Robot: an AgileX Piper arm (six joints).
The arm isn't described. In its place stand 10 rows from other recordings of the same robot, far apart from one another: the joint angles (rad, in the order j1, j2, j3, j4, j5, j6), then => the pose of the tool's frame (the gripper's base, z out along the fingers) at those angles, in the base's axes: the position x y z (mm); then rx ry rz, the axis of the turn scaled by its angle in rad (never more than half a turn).
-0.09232, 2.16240, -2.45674, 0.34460, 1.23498, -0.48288 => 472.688 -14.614 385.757 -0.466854 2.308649 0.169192
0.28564, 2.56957, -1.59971, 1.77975, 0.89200, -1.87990 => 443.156 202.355 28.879 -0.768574 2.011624 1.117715
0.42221, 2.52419, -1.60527, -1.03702, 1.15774, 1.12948 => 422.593 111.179 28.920 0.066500 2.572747 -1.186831
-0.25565, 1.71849, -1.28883, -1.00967, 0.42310, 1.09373 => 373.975 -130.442 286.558 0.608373 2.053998 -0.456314
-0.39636, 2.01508, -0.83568, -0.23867, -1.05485, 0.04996 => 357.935 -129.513 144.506 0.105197 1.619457 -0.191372
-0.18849, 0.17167, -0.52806, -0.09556, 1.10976, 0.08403 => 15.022 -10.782 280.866 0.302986 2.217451 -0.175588
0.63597, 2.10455, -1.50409, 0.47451, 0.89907, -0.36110 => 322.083 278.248 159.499 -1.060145 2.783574 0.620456
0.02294, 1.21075, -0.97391, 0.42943, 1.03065, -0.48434 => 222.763 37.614 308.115 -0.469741 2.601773 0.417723
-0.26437, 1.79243, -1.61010, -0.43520, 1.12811, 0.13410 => 360.807 -133.587 310.145 0.384265 2.733402 -0.626525
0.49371, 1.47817, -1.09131, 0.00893, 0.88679, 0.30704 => 257.287 139.178 270.390 -0.253359 2.770749 0.221280
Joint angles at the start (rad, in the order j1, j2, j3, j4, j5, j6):
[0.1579, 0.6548, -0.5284, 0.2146, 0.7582, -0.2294]
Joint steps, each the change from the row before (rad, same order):
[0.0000, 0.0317, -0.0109, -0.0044, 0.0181, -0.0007]
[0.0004, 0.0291, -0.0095, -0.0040, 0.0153, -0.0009]
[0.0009, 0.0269, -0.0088, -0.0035, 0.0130, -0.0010]
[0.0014, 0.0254, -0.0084, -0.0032, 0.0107, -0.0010]
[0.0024, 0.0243, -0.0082, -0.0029, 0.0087, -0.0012]
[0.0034, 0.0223, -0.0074, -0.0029, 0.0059, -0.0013]
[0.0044, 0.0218, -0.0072, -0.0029, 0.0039, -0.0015]
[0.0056, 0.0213, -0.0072, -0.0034, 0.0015, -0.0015]
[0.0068, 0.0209, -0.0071, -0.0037, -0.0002, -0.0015]
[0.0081, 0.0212, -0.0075, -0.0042, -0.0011, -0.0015]
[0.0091, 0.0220, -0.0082, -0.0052, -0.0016, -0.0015]
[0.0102, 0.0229, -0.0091, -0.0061, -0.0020, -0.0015]
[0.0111, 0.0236, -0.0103, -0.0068, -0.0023, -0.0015]
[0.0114, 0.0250, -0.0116, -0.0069, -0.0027, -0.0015]
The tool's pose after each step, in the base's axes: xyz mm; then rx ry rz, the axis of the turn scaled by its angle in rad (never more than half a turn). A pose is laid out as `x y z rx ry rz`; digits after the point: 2 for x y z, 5 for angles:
115.17 31.81 272.64 -0.35128 2.36912 0.21272
118.99 32.42 271.14 -0.36032 2.40312 0.21074
122.58 33.05 269.74 -0.36916 2.43332 0.20915
126.07 33.72 268.44 -0.37781 2.46014 0.20775
129.50 34.52 267.26 -0.38726 2.48394 0.20670
132.75 35.40 266.15 -0.39734 2.50367 0.20552
136.04 36.43 265.08 -0.40847 2.52095 0.20429
139.39 37.62 264.10 -0.42085 2.53521 0.20248
142.77 38.99 263.14 -0.43460 2.54727 0.20043
146.25 40.58 262.20 -0.45023 2.55805 0.19804
149.92 42.36 261.27 -0.46784 2.56812 0.19465
153.79 44.38 260.36 -0.48756 2.57740 0.19039
157.87 46.63 259.58 -0.50900 2.58547 0.18545
162.30 49.11 258.84 -0.53105 2.59293 0.18033

